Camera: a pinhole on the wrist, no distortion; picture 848 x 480 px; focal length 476.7 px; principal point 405.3 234.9 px. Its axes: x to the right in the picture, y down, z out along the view. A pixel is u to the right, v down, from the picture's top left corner.
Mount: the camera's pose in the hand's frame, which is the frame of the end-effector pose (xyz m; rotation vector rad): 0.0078 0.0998 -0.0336 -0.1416 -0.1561 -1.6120
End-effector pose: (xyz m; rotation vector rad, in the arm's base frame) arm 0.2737 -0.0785 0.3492 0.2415 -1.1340 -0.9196
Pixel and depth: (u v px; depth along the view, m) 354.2 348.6 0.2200
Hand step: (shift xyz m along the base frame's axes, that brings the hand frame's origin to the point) -0.0643 0.1053 0.2158
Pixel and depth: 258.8 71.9 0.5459
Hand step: -0.2314 0.4881 0.3142
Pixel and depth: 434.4 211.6 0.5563
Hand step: -0.3596 0.2650 0.3158
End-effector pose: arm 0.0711 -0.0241 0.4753 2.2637 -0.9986 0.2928
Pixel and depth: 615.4 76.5 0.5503
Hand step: -0.1382 -0.2252 -0.5185
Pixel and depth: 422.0 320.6 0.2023
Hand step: -0.0727 -0.1964 -0.0500
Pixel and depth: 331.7 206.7 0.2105
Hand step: -0.1358 -0.1907 -0.0506
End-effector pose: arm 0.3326 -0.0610 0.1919 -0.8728 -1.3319 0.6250
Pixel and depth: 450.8 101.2 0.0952
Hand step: -0.0534 0.0556 -0.1014
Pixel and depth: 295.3 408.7 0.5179
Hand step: -0.3886 0.4134 -0.1362
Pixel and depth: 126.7 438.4 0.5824
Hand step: -0.3796 0.5991 -0.2845
